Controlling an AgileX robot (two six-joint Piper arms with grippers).
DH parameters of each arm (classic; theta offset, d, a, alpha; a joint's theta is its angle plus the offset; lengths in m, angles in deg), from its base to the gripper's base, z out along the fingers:
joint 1: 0 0.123 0 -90
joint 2: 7.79 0 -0.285 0
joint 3: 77.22 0 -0.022 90
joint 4: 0 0.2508 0 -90
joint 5: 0 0 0.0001 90
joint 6: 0 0.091 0 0
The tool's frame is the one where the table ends.
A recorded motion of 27 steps. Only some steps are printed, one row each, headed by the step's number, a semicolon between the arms.
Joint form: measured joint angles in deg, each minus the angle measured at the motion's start. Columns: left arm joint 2, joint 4, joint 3, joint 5, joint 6, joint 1; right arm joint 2, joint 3, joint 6, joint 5, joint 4, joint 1.
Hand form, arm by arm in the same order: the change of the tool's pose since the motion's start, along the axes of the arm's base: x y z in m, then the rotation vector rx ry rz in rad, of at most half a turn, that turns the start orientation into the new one. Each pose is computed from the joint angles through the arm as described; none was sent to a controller.
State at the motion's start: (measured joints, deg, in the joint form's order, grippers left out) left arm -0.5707 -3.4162 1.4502 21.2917 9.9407 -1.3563; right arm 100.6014 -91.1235 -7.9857 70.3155 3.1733 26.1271
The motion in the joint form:
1: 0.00 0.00 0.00 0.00 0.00 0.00; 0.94 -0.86 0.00 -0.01 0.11 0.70
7: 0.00 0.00 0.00 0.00 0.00 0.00; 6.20 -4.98 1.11 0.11 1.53 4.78
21: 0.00 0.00 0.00 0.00 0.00 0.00; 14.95 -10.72 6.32 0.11 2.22 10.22
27: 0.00 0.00 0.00 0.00 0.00 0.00; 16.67 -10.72 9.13 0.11 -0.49 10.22
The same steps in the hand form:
1: 0.0000 0.0000 0.0000 0.0000 0.0000 0.0000; 0.0017 0.0061 -0.0019 0.0012 0.0019 0.0121
7: 0.0000 0.0000 0.0000 0.0000 0.0000 0.0000; 0.0068 0.0422 -0.0170 0.0160 0.0365 0.0625
21: 0.0000 0.0000 0.0000 0.0000 0.0000 0.0000; 0.0115 0.0932 -0.0522 0.0109 0.1041 0.0667
27: 0.0000 0.0000 0.0000 0.0000 0.0000 0.0000; 0.0169 0.0921 -0.0653 -0.0372 0.1097 0.0237

